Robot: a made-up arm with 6 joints.
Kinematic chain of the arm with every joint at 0, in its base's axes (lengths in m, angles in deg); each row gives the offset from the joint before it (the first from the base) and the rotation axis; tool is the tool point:
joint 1: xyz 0 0 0.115 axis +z
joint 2: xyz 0 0.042 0 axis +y
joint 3: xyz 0 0 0.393 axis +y
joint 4: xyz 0 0 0.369 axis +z
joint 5: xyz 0 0 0 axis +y
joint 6: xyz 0 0 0.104 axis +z
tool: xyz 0 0 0
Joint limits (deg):
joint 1: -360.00..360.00
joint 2: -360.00..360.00
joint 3: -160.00..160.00
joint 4: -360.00..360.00
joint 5: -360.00..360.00
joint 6: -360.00..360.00
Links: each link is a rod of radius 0.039 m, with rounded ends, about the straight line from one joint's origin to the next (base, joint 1, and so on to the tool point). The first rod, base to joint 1, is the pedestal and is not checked.
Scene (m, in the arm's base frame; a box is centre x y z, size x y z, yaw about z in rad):
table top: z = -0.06
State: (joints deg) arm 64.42 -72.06 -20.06 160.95 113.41 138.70
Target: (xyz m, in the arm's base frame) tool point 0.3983 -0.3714 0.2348
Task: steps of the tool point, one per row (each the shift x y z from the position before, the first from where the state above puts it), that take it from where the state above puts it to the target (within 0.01 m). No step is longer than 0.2 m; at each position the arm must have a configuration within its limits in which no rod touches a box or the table.
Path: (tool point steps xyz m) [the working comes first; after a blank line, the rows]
Joints at the target: 142.19 -44.11 -62.17 174.88 128.99 138.70
Straight joint move there: clear.

1: 0.1520 -0.0488 0.0177
2: 0.1546 -0.0093 0.0177
3: 0.1469 0.0283 0.0174
4: 0.1301 0.0616 0.0168
5: 0.1058 0.0883 0.0161
6: 0.0763 0.1065 0.0153

